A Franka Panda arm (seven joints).
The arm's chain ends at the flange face. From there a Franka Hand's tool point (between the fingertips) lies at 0.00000 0.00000 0.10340 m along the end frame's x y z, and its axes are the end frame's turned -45 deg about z.
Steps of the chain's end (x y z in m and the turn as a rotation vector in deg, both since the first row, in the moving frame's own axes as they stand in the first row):
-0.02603, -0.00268, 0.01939, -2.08, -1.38, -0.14
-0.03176, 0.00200, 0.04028, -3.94, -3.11, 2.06
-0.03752, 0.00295, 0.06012, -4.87, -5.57, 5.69
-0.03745, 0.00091, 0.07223, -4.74, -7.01, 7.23
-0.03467, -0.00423, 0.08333, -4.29, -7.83, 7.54
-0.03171, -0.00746, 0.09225, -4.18, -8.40, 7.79
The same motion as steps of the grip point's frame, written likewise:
-0.02092, -0.01940, 0.01929, -0.49, -2.45, -0.14
-0.03287, -0.02015, 0.03988, -0.59, -4.99, 2.06
-0.04184, -0.02599, 0.05926, 0.49, -7.38, 5.69
-0.04184, -0.02966, 0.07111, 1.61, -8.31, 7.23
-0.03659, -0.03301, 0.08208, 2.50, -8.57, 7.54
-0.03271, -0.03413, 0.09087, 2.98, -8.90, 7.79

